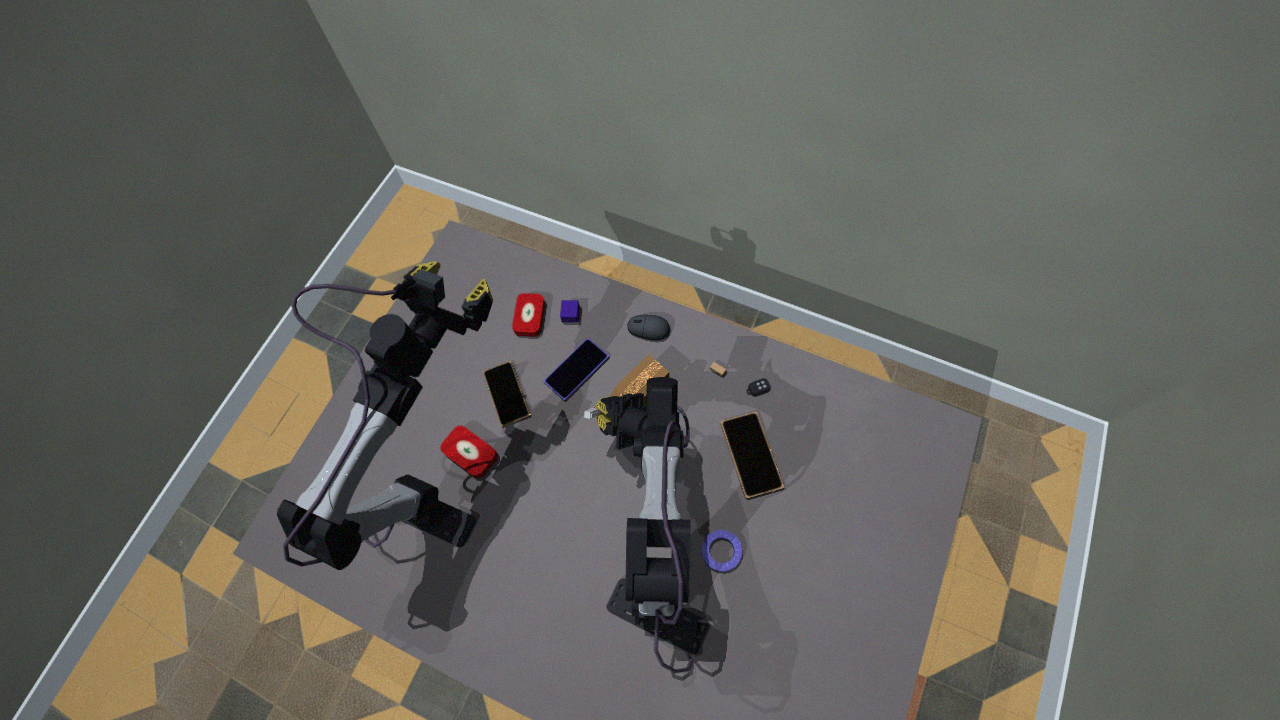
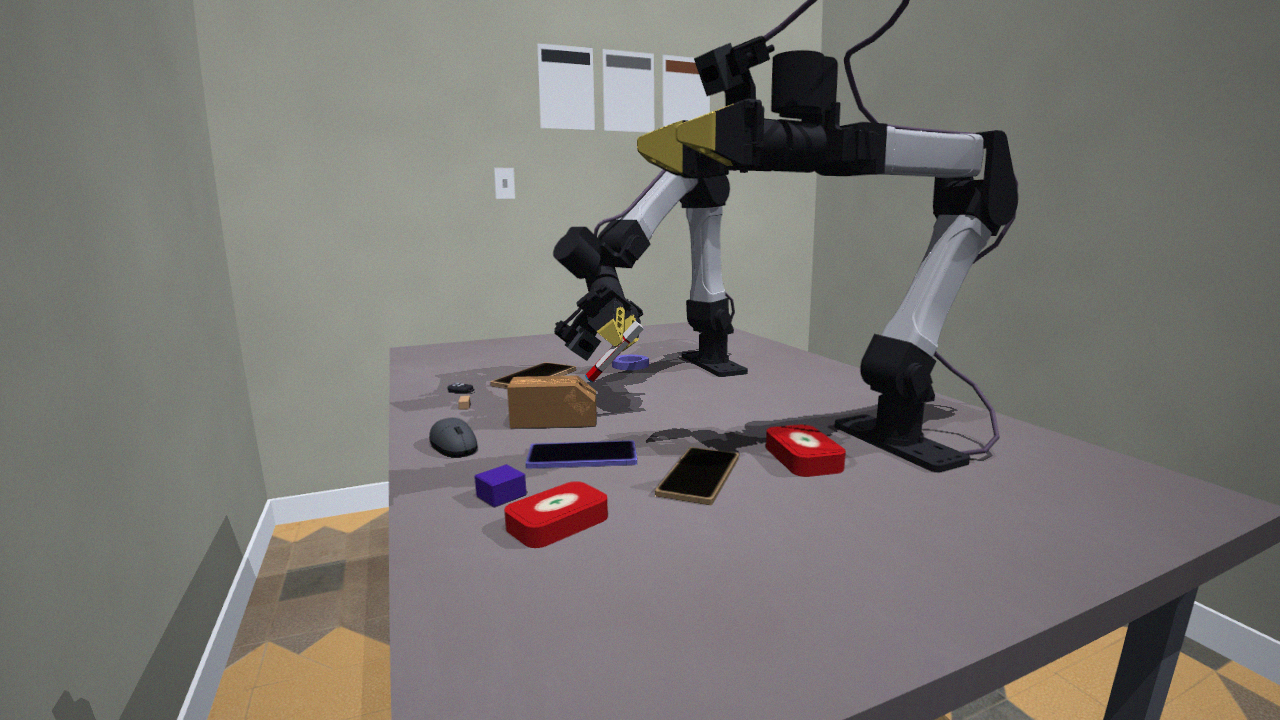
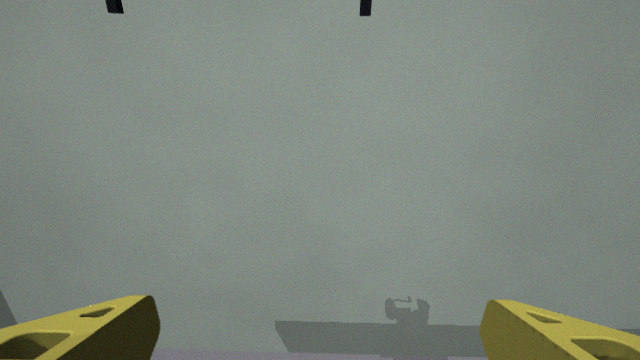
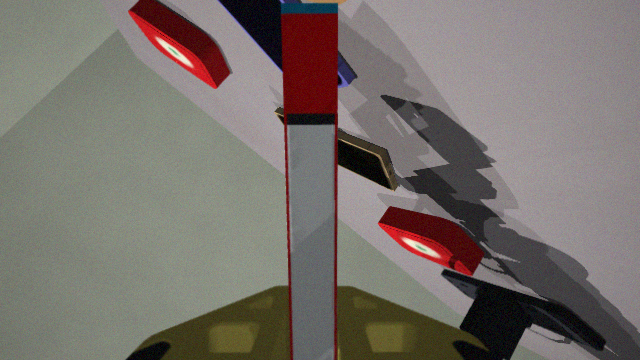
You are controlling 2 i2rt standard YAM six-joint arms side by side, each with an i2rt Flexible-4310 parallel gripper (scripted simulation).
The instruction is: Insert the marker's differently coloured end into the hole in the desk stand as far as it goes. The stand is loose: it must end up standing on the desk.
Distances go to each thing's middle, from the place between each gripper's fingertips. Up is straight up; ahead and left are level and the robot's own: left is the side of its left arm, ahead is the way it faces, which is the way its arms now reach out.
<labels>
The marker (image 2: 635, 329) is 1 cm below my right hand (image 2: 621, 346) and 1 cm ahead of it. Round my right hand: mouse (image 2: 453, 437) 26 cm ahead, 11 cm below, 1 cm to the left; then brown desk stand (image 2: 537, 401) 10 cm ahead, 9 cm below, 4 cm to the right; then phone (image 1: 758, 474) 32 cm to the right, 12 cm below, 6 cm ahead.
My left hand (image 2: 655, 139) is 290 mm above the marker, 280 mm to the left of it and 40 mm past it. Round my left hand: mouse 390 mm below, 260 mm to the right, 210 mm ahead; brown desk stand 370 mm below, 310 mm to the right, 40 mm ahead; phone 590 mm to the right, 400 mm below, 10 mm ahead.
</labels>
